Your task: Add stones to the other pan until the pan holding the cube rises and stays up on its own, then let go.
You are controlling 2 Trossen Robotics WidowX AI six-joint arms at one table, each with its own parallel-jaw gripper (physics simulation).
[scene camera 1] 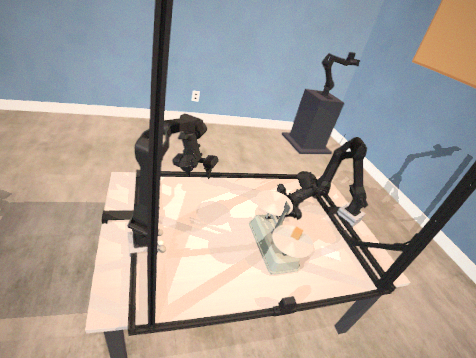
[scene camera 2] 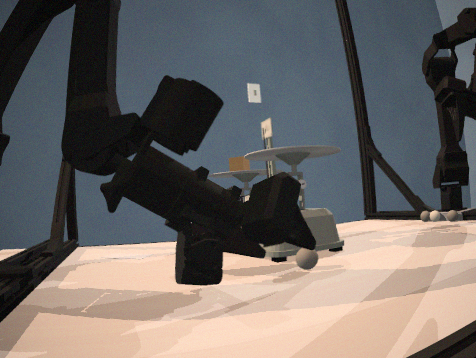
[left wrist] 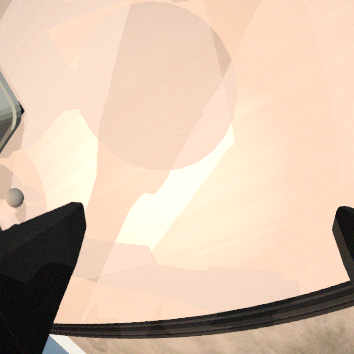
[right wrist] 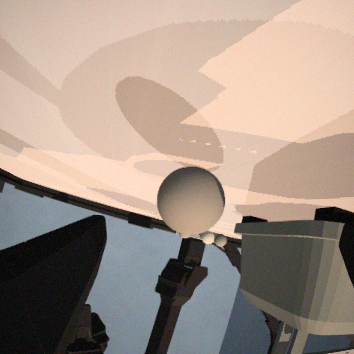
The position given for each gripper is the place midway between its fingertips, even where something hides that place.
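A balance scale (right wrist: 290,269) is part of the scene, along with the grippers. The right gripper (scene camera 2: 287,250) also appears in the right wrist view (right wrist: 230,233). The left gripper (scene camera 1: 199,177), which appears in the left wrist view (left wrist: 215,218) as well, is open and holds nothing.
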